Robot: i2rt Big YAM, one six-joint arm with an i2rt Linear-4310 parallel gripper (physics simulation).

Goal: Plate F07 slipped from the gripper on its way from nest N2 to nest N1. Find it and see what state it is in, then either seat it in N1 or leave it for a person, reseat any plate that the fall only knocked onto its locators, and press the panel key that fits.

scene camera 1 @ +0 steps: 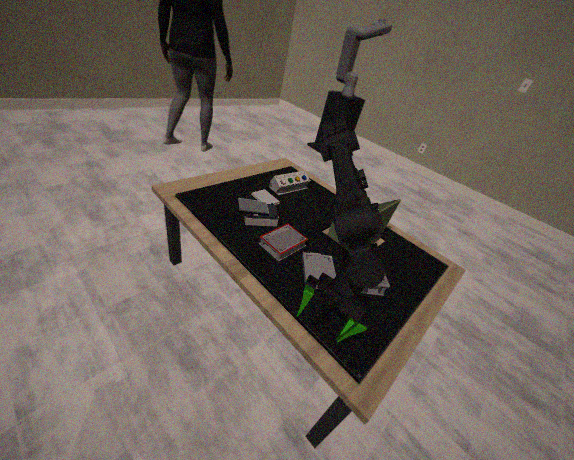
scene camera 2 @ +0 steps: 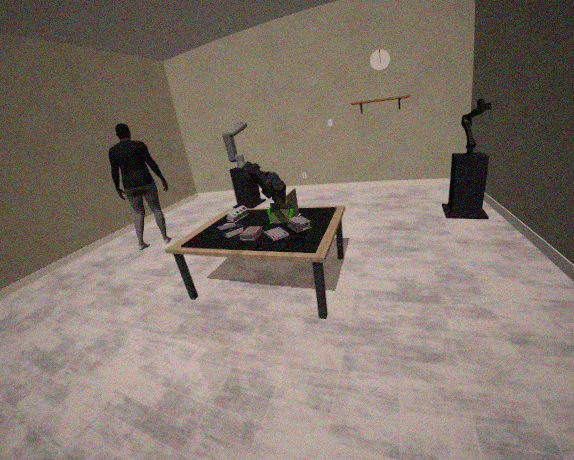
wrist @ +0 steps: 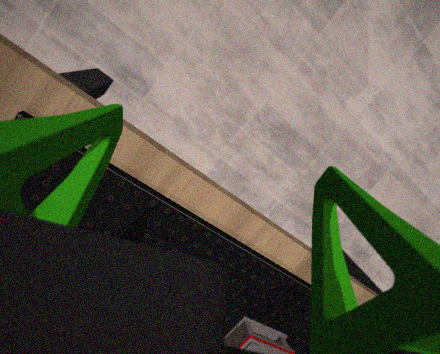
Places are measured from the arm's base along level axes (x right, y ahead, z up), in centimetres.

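Pixels of known places: gripper, fingertip midpoint: (scene camera 1: 317, 327) (scene camera 2: 279, 223) (wrist: 226, 147).
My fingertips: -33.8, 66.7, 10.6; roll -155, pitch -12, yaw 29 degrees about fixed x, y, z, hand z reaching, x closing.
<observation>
For each thing: its top centre in the pictures, then the offset to it from my fingertips, as dx, dy, dz.
- red-edged grey plate, top centre: (scene camera 1: 284, 236) (scene camera 2: 250, 229) +42.0, -29.3, -18.9
- grey plate piece, top centre: (scene camera 1: 253, 203) +62.1, -26.9, -15.2
- flat grey unit, top centre: (scene camera 1: 320, 267) (scene camera 2: 275, 231) +23.2, -32.4, -20.9
- stacked grey unit, top centre: (scene camera 2: 297, 219) +12.3, -47.2, -17.3
- key panel, top centre: (scene camera 1: 292, 174) (scene camera 2: 236, 209) +78.3, -62.5, -15.2
My gripper (scene camera 1: 318, 329) (scene camera 2: 280, 216) (wrist: 226, 147) is open and empty, its green fingers wide apart above the table's front part. A red-edged grey plate (scene camera 1: 284, 238) (scene camera 2: 251, 232) lies on a grey block in mid-table; a corner of it shows at the bottom of the wrist view. A grey plate piece (scene camera 1: 256, 205) sits tilted over grey blocks beyond it. Another flat grey unit (scene camera 1: 319, 265) (scene camera 2: 276, 233) lies nearer the gripper, and a stacked grey unit (scene camera 2: 299, 223) is partly hidden by the arm in scene camera 1. The key panel (scene camera 1: 290, 182) (scene camera 2: 237, 214) stands at the far end. Labels are unreadable, so F07 cannot be identified.
A green upright board (scene camera 1: 391, 211) (scene camera 2: 292, 200) stands beside the arm. The table's wooden rim (scene camera 1: 240, 275) (scene camera 2: 240, 254) (wrist: 200, 200) surrounds a black mat. A person (scene camera 1: 192, 55) (scene camera 2: 137, 170) stands beyond the table. A second dark arm (scene camera 2: 468, 132) stands on a far pedestal.
</observation>
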